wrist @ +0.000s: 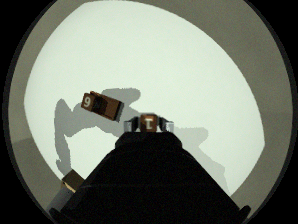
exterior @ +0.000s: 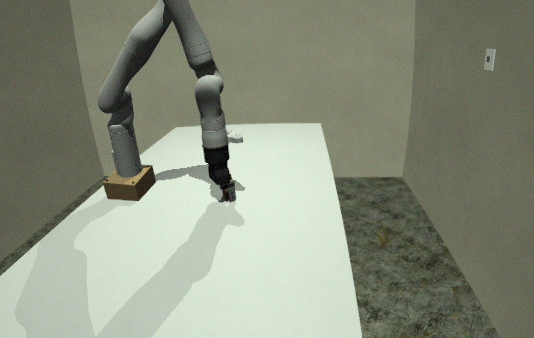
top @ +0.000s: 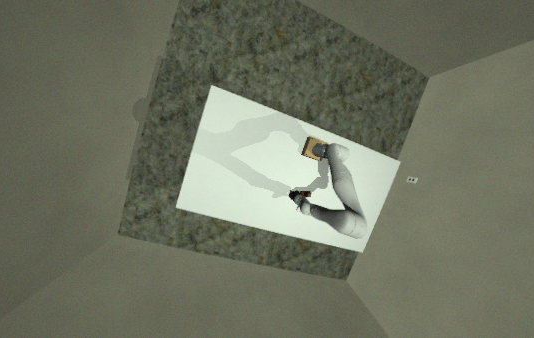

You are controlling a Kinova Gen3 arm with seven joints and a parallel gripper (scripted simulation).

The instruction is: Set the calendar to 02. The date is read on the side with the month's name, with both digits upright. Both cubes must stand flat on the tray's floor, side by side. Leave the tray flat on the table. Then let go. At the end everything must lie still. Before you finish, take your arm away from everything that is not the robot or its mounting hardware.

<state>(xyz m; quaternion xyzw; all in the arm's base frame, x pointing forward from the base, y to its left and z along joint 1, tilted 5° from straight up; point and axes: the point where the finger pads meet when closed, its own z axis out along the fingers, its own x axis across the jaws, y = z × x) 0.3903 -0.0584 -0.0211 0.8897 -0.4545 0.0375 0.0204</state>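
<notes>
The brown calendar cube is 1 cm below my hand. Round my hand: brown tray: 3 cm behind, 10 cm to the left, 2 cm below.
</notes>
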